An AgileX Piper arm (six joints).
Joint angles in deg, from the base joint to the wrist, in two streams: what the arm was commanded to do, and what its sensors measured. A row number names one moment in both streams.
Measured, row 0:
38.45 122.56 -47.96 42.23 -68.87 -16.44
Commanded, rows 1 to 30:
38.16 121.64 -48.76 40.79 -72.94 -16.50
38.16 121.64 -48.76 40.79 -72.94 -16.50
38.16 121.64 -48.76 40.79 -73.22 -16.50
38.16 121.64 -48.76 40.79 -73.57 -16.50
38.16 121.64 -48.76 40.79 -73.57 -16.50
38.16 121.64 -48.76 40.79 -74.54 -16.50
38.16 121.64 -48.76 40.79 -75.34 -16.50
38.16 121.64 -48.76 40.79 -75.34 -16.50
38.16 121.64 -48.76 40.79 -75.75 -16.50
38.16 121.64 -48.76 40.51 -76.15 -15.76
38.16 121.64 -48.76 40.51 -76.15 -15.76
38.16 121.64 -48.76 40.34 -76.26 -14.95
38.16 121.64 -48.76 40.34 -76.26 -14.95
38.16 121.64 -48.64 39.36 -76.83 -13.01
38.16 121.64 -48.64 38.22 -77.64 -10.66
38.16 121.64 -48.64 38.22 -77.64 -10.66
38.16 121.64 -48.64 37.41 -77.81 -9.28
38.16 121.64 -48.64 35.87 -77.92 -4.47
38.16 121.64 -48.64 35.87 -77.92 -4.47
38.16 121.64 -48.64 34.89 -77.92 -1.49
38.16 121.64 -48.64 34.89 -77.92 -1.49
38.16 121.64 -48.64 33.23 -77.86 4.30
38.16 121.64 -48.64 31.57 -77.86 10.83
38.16 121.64 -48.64 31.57 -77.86 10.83
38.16 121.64 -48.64 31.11 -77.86 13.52
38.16 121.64 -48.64 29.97 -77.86 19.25
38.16 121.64 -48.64 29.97 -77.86 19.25
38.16 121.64 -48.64 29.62 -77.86 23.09
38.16 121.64 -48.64 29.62 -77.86 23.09
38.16 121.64 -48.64 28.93 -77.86 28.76
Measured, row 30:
37.99 122.56 -46.98 37.99 -69.61 18.74
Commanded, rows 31 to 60:
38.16 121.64 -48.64 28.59 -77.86 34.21
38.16 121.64 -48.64 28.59 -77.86 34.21
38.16 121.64 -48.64 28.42 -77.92 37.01
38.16 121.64 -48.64 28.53 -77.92 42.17
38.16 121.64 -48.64 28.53 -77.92 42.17
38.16 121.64 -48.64 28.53 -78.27 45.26
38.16 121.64 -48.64 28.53 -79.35 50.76
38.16 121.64 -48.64 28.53 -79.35 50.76
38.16 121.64 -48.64 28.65 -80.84 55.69
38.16 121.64 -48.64 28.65 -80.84 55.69
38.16 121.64 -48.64 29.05 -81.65 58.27
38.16 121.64 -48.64 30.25 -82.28 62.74
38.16 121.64 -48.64 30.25 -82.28 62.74
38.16 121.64 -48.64 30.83 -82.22 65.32
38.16 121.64 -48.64 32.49 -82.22 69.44
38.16 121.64 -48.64 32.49 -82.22 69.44
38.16 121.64 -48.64 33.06 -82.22 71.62
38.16 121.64 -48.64 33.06 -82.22 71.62
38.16 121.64 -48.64 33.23 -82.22 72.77
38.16 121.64 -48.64 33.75 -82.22 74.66
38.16 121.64 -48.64 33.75 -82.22 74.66
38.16 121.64 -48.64 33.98 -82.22 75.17
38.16 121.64 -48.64 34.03 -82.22 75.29
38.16 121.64 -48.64 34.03 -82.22 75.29
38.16 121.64 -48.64 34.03 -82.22 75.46
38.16 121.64 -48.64 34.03 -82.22 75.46
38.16 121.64 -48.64 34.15 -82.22 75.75
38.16 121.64 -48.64 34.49 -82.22 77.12
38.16 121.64 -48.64 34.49 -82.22 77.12
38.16 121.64 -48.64 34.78 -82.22 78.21
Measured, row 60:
37.93 122.56 -46.70 38.16 -70.47 75.86
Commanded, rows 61 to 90:
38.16 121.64 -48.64 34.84 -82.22 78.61
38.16 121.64 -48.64 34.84 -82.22 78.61
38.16 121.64 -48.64 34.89 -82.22 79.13
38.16 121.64 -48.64 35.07 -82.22 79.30
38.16 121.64 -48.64 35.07 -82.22 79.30
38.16 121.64 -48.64 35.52 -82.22 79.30
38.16 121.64 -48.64 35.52 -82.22 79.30
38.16 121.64 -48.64 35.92 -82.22 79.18
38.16 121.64 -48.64 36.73 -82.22 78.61
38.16 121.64 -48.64 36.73 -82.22 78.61
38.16 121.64 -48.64 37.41 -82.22 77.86
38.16 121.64 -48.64 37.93 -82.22 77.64
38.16 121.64 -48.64 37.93 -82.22 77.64
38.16 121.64 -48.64 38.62 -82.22 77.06
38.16 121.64 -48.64 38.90 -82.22 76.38
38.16 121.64 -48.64 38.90 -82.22 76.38
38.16 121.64 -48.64 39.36 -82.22 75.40
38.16 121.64 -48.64 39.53 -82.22 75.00
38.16 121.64 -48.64 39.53 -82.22 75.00
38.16 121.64 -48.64 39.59 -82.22 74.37
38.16 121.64 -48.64 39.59 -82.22 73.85
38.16 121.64 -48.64 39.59 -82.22 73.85
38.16 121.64 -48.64 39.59 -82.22 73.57
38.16 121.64 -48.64 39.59 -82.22 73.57
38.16 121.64 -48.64 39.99 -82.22 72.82
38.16 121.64 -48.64 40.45 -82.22 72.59
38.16 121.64 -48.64 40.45 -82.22 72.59
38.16 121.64 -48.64 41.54 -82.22 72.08
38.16 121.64 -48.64 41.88 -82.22 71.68
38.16 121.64 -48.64 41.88 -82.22 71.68
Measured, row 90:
38.50 122.50 -47.27 41.20 -70.30 73.68
